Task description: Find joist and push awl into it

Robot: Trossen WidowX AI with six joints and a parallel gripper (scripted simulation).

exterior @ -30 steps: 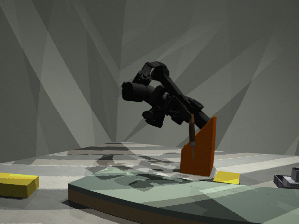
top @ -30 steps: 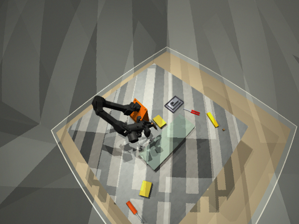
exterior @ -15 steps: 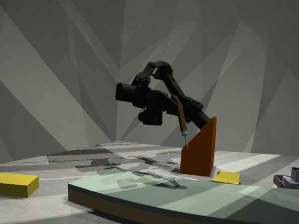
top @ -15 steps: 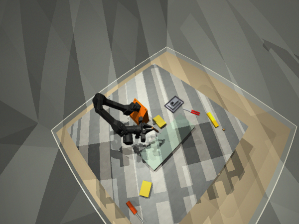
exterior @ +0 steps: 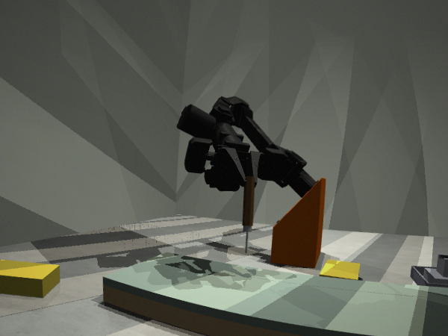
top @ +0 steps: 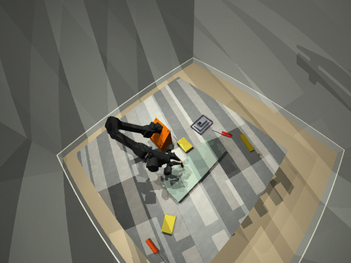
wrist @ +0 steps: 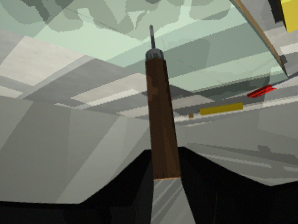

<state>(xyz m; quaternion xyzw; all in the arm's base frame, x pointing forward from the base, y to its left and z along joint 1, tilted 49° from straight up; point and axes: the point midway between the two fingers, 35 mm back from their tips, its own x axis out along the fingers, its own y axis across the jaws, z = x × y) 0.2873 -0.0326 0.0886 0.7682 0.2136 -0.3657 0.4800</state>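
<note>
Right now the awl is 10 mm ahead of my gripper tip and 60 mm below it. Also, from my gripper tip: stud finder (170 mm behind, 380 mm to the left, 140 mm below); then yellow bar (210 mm ahead, 530 mm to the left, 180 mm below); then dark-rimmed tray (170 mm behind, 400 mm to the left, 180 mm below).
</note>
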